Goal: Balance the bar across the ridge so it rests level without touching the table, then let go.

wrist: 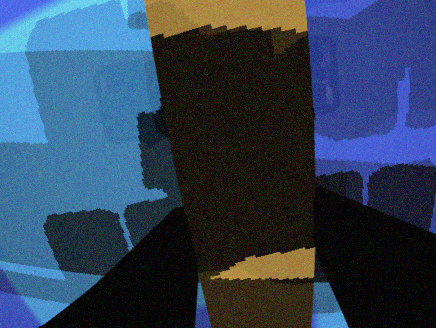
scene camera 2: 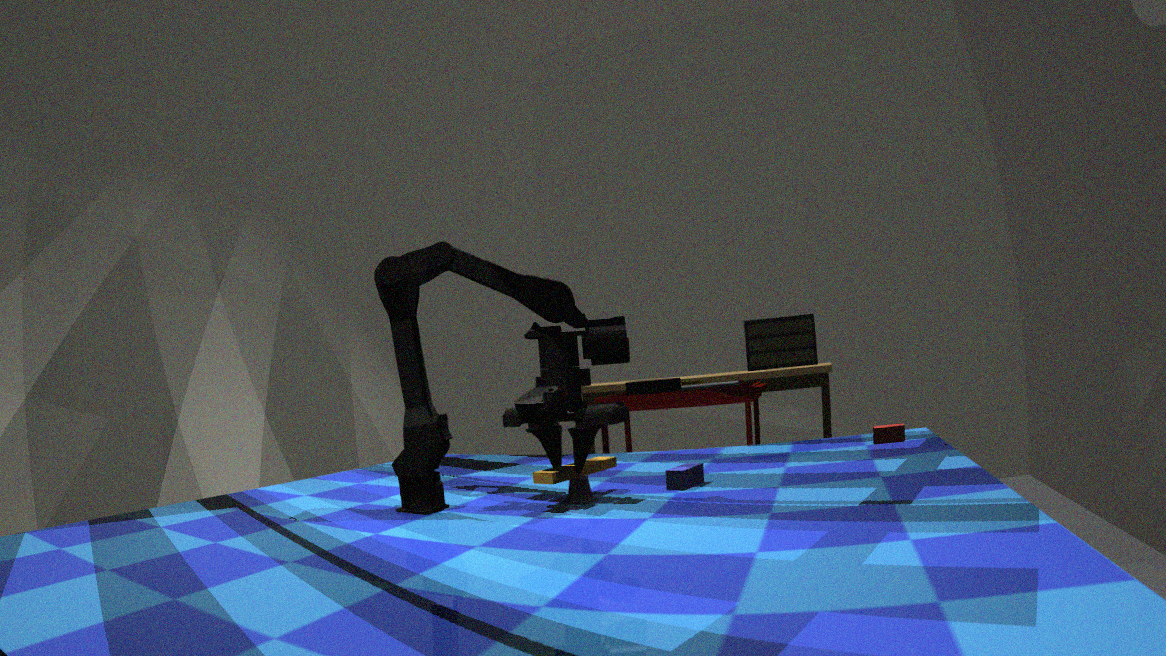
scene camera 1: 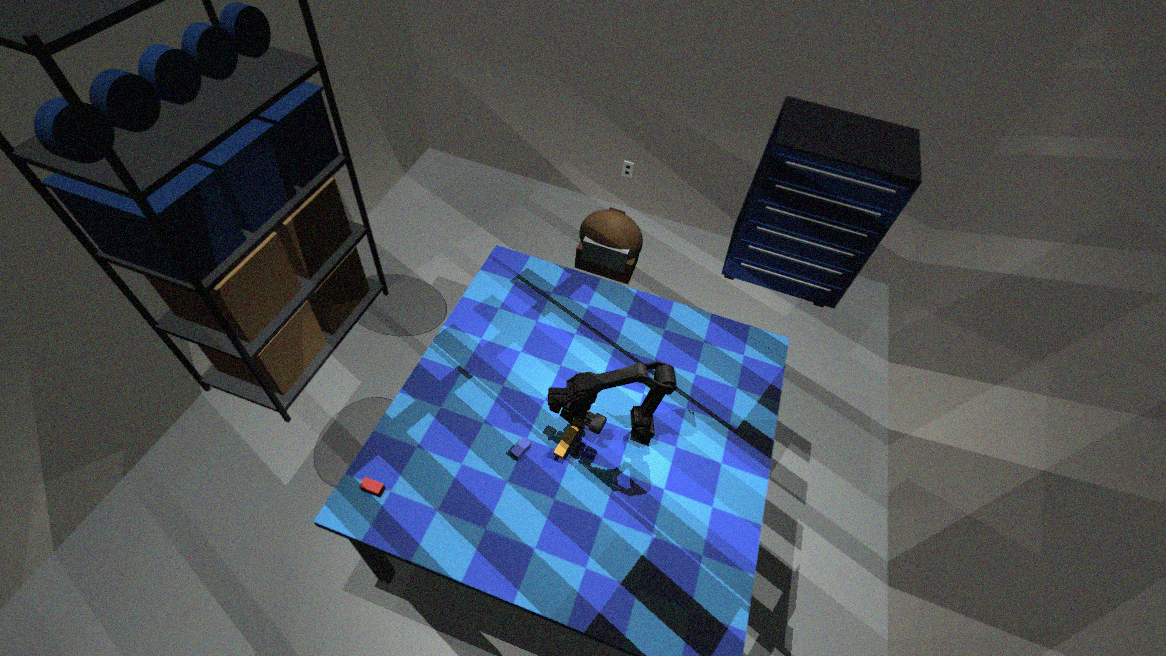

Labels:
my gripper: wrist; scene camera 2; scene camera 1 575,425
same spot on my gripper: (wrist: pixel 372 261) = (scene camera 2: pixel 552 447)

